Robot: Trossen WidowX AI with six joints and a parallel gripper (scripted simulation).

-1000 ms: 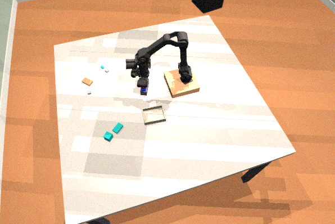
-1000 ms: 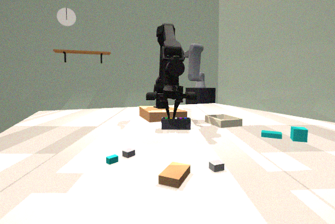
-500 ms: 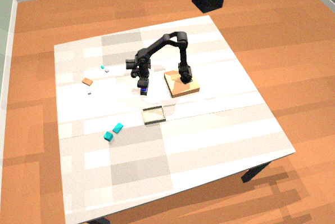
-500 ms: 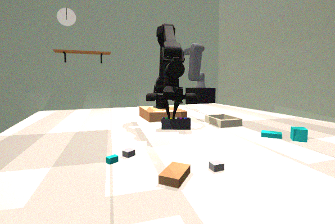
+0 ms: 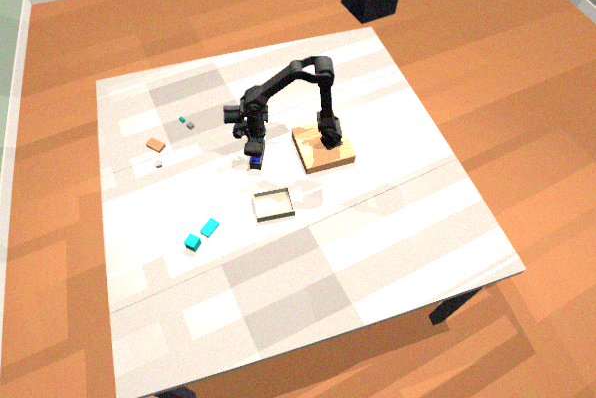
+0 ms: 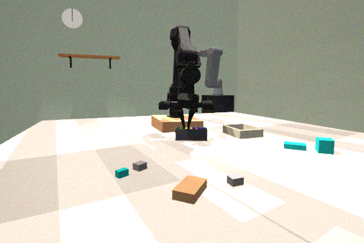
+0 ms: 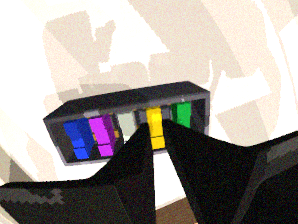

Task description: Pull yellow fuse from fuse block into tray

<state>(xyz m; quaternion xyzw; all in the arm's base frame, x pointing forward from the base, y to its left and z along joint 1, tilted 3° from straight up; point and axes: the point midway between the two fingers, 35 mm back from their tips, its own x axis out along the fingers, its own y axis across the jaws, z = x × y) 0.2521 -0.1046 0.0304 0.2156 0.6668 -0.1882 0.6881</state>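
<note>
Now: gripper tip 23 cm to the right of the tray, 5 cm short of it and 3 cm above it. Round my gripper tip: cyan block 29 cm to the right, 20 cm ahead, 3 cm below; then yellow fuse 1 cm below.
</note>
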